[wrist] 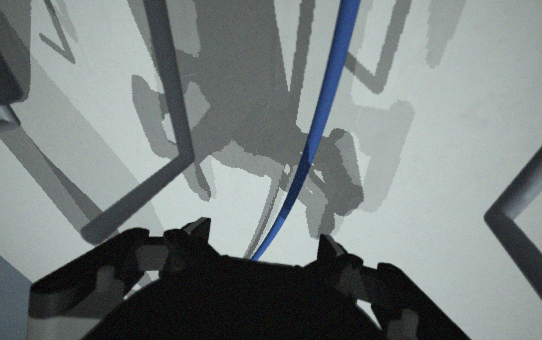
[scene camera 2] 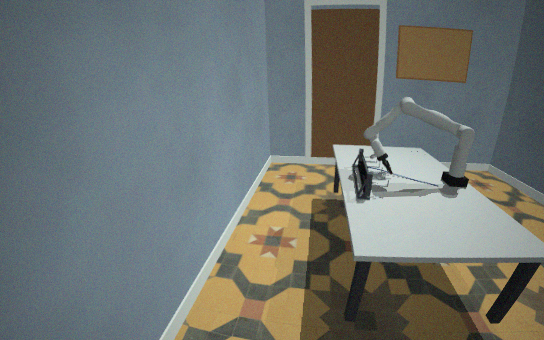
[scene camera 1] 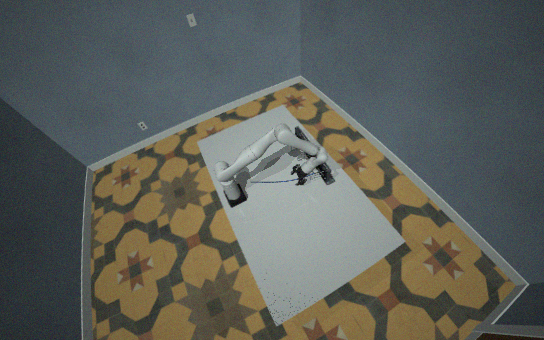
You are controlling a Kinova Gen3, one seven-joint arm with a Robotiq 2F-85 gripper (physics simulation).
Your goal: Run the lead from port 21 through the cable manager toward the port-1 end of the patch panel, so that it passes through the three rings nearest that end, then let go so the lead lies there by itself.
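Note:
The blue lead point(scene camera 1: 274, 181) point(scene camera 2: 416, 179) point(wrist: 323, 108) runs across the white table point(scene camera 1: 311, 236) point(scene camera 2: 389, 229) from the arm's base side to the black patch panel point(scene camera 1: 301, 133) point(scene camera 2: 360, 175). It reaches in among the thin wire rings of the cable manager point(scene camera 2: 379, 175) in front of the panel. My gripper point(scene camera 1: 299, 177) point(scene camera 2: 389, 170) point(wrist: 264, 238) is open and hangs just over the lead beside the rings. In the wrist view the lead passes between the spread fingers, and one grey ring bar point(wrist: 173, 94) stands at the left. I cannot tell which rings the lead passes through.
The arm's base point(scene camera 1: 235, 197) is mounted at the table's left edge, and the arm arches over the panel. The panel stands near the table's edge point(scene camera 2: 343, 189). A brown door point(scene camera 2: 345, 81) is in the wall behind.

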